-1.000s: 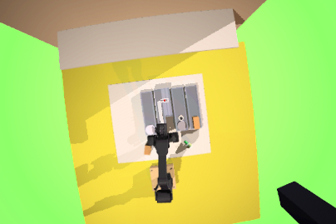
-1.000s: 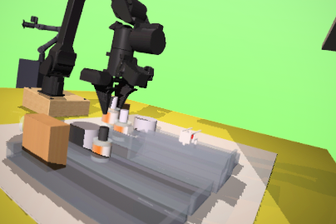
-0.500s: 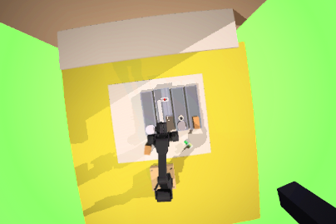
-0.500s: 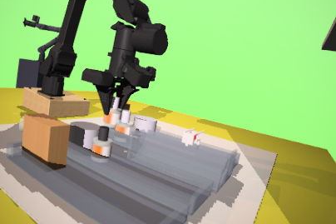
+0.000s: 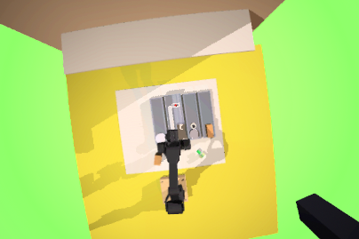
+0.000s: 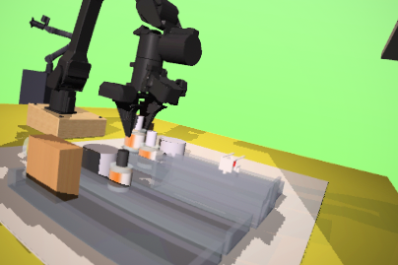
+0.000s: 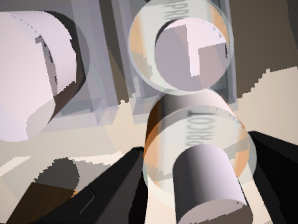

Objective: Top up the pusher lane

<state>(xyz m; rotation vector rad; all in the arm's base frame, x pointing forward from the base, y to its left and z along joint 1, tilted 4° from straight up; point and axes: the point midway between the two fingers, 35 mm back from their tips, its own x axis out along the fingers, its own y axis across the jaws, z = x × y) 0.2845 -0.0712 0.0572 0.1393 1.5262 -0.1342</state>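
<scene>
Right now the grey lane is 170 mm ahead of my gripper tip, 50 mm to the right of it and 40 mm below it. Round my gripper tip: red mark: 220 mm ahead, 80 mm to the right, 10 mm above.
</scene>
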